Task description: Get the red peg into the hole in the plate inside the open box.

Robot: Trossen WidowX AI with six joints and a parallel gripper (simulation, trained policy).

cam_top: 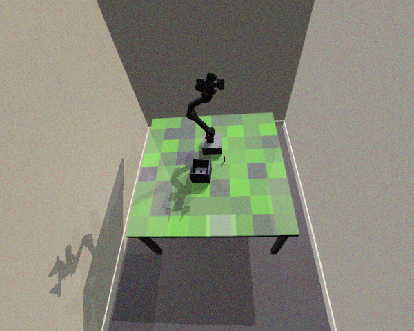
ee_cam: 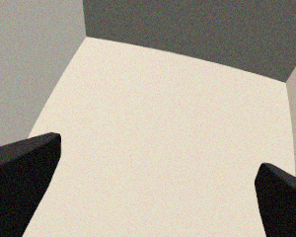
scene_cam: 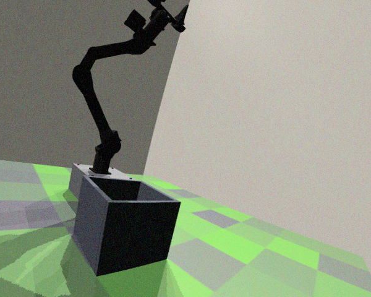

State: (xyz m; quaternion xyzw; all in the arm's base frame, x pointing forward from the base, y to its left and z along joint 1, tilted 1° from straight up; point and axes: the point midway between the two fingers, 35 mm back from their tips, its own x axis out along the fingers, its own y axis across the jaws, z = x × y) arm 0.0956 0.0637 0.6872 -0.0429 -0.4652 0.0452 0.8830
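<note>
The red peg is 50 mm ahead of my gripper tip, 70 mm to the left of it and 770 mm below it. Round my gripper tip: grey plate (190 mm ahead, 130 mm to the right, 770 mm below).
</note>
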